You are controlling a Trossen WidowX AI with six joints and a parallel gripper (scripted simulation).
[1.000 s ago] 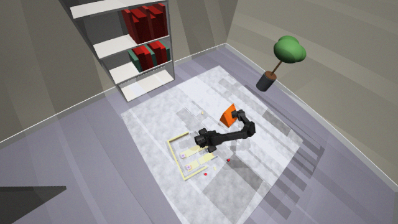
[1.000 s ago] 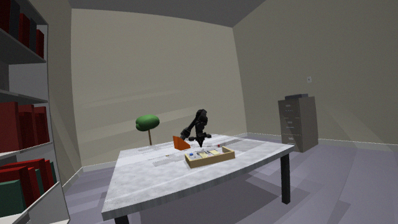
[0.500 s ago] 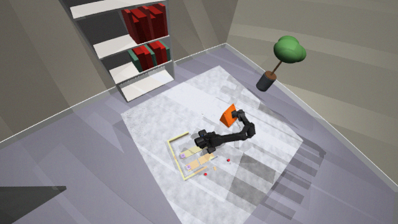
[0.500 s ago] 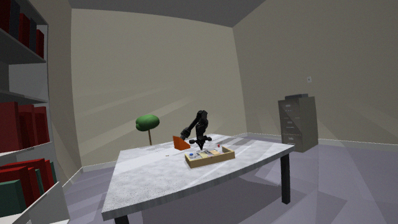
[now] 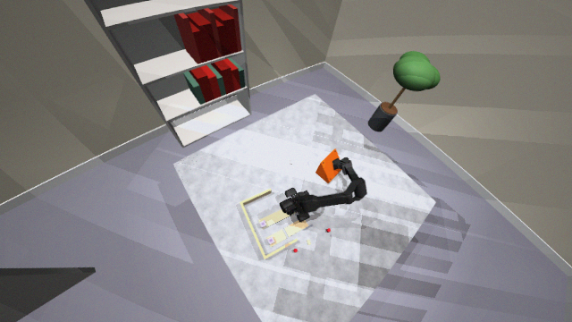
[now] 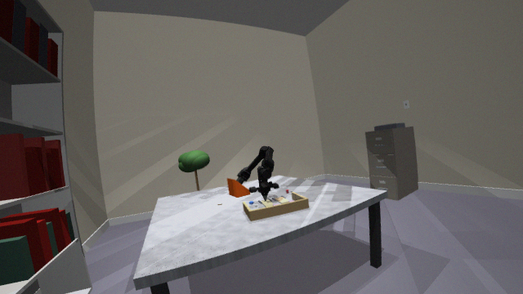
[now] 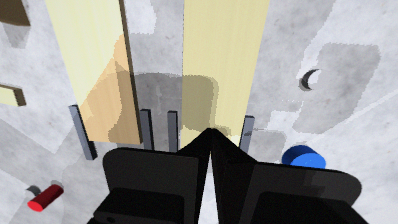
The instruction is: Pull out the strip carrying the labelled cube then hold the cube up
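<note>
Now: the blue disc 3 cm behind my gripper tip and 8 cm to the right of it. From my gripper tip the other things lie so: tan chip: 4 cm ahead, 20 cm to the left, 1 cm below.
</note>
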